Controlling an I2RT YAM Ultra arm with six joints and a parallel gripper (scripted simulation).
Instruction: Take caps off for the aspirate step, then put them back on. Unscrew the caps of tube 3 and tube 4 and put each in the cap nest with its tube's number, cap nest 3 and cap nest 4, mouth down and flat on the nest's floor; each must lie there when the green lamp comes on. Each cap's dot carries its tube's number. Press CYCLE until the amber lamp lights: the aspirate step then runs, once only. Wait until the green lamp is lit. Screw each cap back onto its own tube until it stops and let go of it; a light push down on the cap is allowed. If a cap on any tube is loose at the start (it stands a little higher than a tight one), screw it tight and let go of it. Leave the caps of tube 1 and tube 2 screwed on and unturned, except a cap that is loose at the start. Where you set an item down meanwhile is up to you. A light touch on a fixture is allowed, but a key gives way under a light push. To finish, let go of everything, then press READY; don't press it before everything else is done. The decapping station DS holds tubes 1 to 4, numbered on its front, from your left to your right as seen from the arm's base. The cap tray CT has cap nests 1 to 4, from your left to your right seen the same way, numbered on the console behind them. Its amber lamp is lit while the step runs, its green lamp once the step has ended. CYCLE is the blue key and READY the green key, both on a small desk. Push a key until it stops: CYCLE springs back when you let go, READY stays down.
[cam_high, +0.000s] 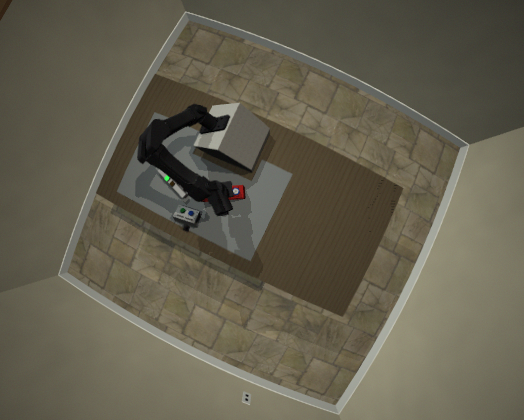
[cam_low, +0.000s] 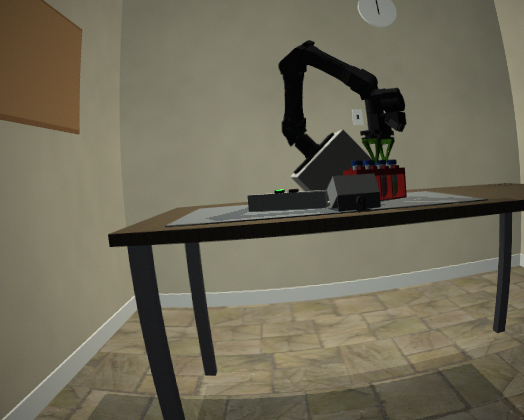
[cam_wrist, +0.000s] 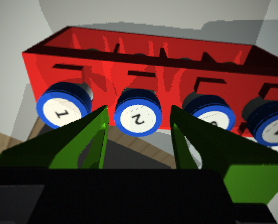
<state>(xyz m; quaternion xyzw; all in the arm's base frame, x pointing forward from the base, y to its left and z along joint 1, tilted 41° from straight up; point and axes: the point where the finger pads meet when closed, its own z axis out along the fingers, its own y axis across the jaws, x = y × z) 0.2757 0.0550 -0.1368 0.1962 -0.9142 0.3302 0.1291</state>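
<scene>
My hand is 10 mm above the cap 2. Round my hand: cap 1: 20 mm behind, 50 mm to the left, 10 mm below; cap 3: 20 mm ahead, 50 mm to the right, 10 mm below; cap 4: 40 mm ahead, 100 mm to the right, 10 mm below.
</scene>
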